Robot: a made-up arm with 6 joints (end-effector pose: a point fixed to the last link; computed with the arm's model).
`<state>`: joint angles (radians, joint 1 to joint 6).
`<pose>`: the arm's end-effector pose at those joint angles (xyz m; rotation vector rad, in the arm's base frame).
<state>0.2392 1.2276 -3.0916 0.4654 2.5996 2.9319</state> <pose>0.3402 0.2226 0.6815 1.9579 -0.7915 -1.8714</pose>
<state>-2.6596 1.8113 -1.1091 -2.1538 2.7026 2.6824</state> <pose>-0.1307 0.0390 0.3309 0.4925 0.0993 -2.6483</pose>
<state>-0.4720 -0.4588 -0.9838 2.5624 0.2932 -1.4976</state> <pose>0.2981 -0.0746 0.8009 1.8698 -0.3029 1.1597</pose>
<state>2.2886 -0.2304 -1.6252 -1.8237 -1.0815 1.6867</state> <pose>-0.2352 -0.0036 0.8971 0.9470 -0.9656 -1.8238</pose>
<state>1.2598 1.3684 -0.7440 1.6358 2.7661 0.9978</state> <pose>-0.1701 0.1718 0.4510 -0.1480 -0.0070 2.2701</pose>
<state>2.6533 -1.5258 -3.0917 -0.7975 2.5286 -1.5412</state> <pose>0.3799 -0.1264 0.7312 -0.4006 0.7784 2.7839</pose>
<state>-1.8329 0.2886 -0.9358 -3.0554 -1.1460 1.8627</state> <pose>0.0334 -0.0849 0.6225 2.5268 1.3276 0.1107</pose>
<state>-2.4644 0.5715 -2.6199 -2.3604 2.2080 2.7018</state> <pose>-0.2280 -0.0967 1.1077 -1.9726 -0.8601 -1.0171</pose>
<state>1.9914 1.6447 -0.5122 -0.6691 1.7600 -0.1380</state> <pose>0.0817 -0.1515 0.5439 -1.7608 0.3402 -2.2495</pose>
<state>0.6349 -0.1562 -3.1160 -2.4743 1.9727 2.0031</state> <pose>-0.1849 -0.1786 1.1418 1.1738 -2.5608 0.3927</pose>
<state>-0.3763 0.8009 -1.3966 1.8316 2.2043 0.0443</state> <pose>0.4025 0.0652 0.6152 -1.4875 -0.6318 -0.6716</pose>
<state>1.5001 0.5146 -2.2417 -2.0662 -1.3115 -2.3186</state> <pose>-0.1546 0.2787 0.8645 -1.1808 -2.3866 -0.0808</pose>
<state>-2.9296 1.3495 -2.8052 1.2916 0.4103 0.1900</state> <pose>-0.5088 -0.1318 0.7426 0.4963 -2.2271 -0.1291</pose>
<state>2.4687 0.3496 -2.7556 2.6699 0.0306 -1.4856</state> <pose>-0.2502 0.1617 1.0863 -0.6951 -1.0490 -1.1977</pose>
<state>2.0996 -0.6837 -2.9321 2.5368 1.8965 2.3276</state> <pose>0.0996 -0.4421 1.0299 1.2943 -2.5899 0.1082</pose>
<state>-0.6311 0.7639 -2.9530 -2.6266 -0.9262 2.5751</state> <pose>0.3310 -0.0497 0.8473 1.1438 0.6933 0.5659</pose>
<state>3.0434 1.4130 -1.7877 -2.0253 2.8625 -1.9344</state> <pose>-0.3242 0.0914 0.5558 -1.1073 -0.1341 -1.4248</pose>
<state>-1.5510 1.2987 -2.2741 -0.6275 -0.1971 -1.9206</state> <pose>0.1043 -0.4848 0.6301 -0.0092 2.0115 -0.9539</pose>
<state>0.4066 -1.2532 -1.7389 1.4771 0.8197 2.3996</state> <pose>-0.1772 -0.0004 1.1734 -1.2459 -0.8028 -0.2438</pose>
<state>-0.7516 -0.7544 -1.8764 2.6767 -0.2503 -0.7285</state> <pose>0.0489 -0.0086 1.0959 1.3506 -1.2125 2.0630</pose>
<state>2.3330 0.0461 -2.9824 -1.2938 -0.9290 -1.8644</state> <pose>-0.0721 -0.1540 1.1006 0.3177 -1.4340 0.4328</pose>
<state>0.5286 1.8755 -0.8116 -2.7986 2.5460 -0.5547</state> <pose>0.0125 0.0273 0.3341 -2.5152 0.3267 -0.9769</pose>
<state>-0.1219 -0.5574 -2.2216 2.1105 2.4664 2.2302</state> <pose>-0.1251 0.2466 1.1164 -2.1596 -1.8450 0.3745</pose>
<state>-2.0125 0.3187 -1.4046 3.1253 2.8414 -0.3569</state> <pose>-0.0831 -0.2616 0.8884 0.4264 0.2655 2.0968</pose>
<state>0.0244 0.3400 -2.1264 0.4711 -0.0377 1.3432</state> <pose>0.3566 0.0537 1.0655 2.5027 -0.5056 1.7398</pose>
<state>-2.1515 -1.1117 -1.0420 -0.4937 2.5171 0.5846</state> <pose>-0.0334 -0.0589 0.8183 -1.8545 1.4421 1.3091</pose>
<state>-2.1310 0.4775 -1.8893 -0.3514 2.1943 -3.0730</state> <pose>-0.1995 -0.2611 0.6733 1.0817 2.0903 1.2466</pose>
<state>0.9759 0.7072 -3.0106 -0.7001 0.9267 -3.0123</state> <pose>0.1801 0.3235 1.1057 -2.1832 0.4559 -0.5790</pose>
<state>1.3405 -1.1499 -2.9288 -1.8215 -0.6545 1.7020</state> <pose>-0.2861 -0.3117 0.8980 -0.2614 -1.6197 2.2967</pose>
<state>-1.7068 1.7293 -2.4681 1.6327 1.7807 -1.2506</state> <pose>0.1351 -0.3863 0.4401 1.9568 -0.1208 1.4414</pose>
